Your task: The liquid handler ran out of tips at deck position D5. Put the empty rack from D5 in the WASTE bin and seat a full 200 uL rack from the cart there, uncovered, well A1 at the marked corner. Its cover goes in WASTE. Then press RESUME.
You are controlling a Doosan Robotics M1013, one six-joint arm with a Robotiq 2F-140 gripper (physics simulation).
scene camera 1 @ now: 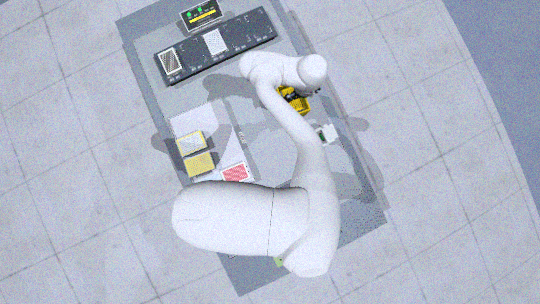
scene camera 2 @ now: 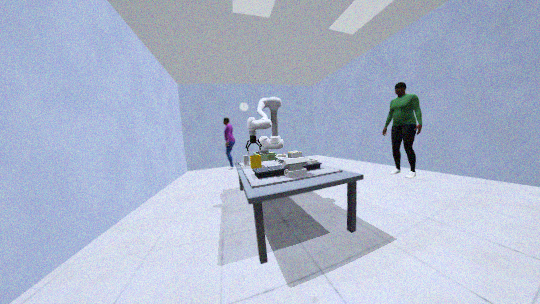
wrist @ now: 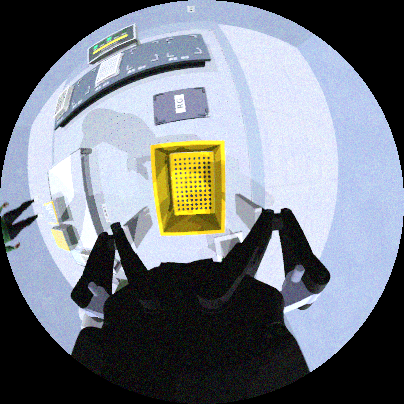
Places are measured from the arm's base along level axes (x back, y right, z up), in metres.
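Pixels of known places: gripper, between the fingertips: [scene camera 1: 296,100] [scene camera 2: 254,153] [wrist: 191,209]; arm's base, origin of its link: [scene camera 2: 263,153].
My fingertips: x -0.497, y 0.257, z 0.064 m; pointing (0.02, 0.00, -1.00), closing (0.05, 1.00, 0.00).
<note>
Ahead of a thing's pixels: the offset from my fingertips to its middle. "spot": to the spot under its first point.
The empty yellow rack @(dz -0.102, dx -0.026, dy +0.006 m) [wrist: 192,182], with its grid of dark holes, lies inside the yellow bin @(dz -0.096, dx -0.022, dy -0.001 m) [wrist: 218,222] [scene camera 2: 256,161]. My gripper [wrist: 191,209] [scene camera 2: 253,146] is open and empty above the bin; the arm partly hides both in scene camera 1. The dark deck [scene camera 1: 195,52] [wrist: 90,87] holds a dark-topped rack @(dz -0.092, dx -0.490, dy -0.450 m) [scene camera 1: 170,61] at its left end and a white rack @(dz -0.101, dx -0.483, dy -0.203 m) [scene camera 1: 215,41] further right. Its right-end position is bare. On the cart @(dz -0.130, dx +0.002, dy -0.469 m) [scene camera 1: 192,117] [wrist: 65,175] stand a pale-topped yellow-edged rack @(dz -0.047, dx -0.057, dy -0.530 m) [scene camera 1: 191,143], a yellow rack @(dz -0.049, dx +0.048, dy -0.542 m) [scene camera 1: 199,164] and a red-topped rack @(dz -0.087, dx +0.169, dy -0.416 m) [scene camera 1: 235,172].
A dark plate @(dz -0.156, dx -0.241, dy +0.007 m) [wrist: 167,106] labelled RG lies between bin and deck. A status panel @(spot: dz -0.043, dx -0.619, dy -0.203 m) [scene camera 1: 201,15] [wrist: 112,44] with green lights and a yellow bar stands behind the deck. A white item @(dz -0.098, dx +0.206, dy +0.078 m) [scene camera 1: 330,133] [wrist: 227,245] stands near the bin. Two people [scene camera 2: 405,110] [scene camera 2: 229,134] stand beyond the table.
</note>
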